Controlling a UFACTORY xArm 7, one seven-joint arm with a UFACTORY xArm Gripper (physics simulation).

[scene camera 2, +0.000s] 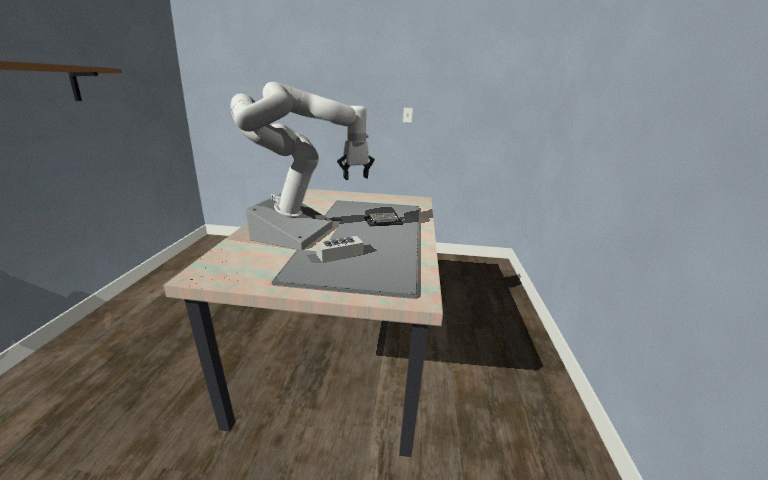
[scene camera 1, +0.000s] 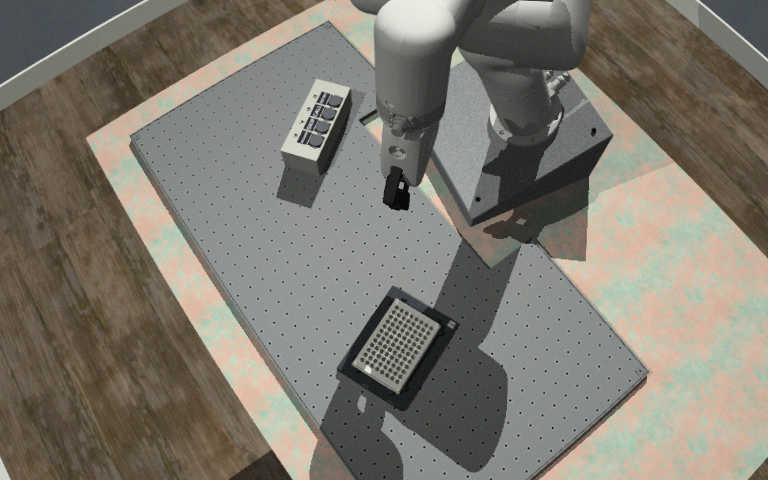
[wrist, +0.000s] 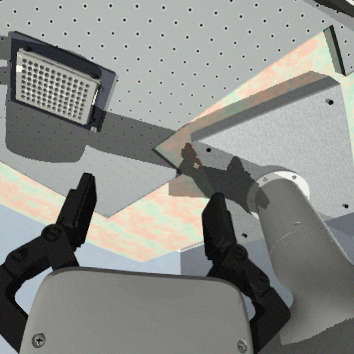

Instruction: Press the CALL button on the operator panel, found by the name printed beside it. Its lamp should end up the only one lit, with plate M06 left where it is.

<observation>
The pictures show: the gripper, a plate M06, an operator panel and a dark holder.
The gripper also shows in scene camera 2 and in the wrist view.
</observation>
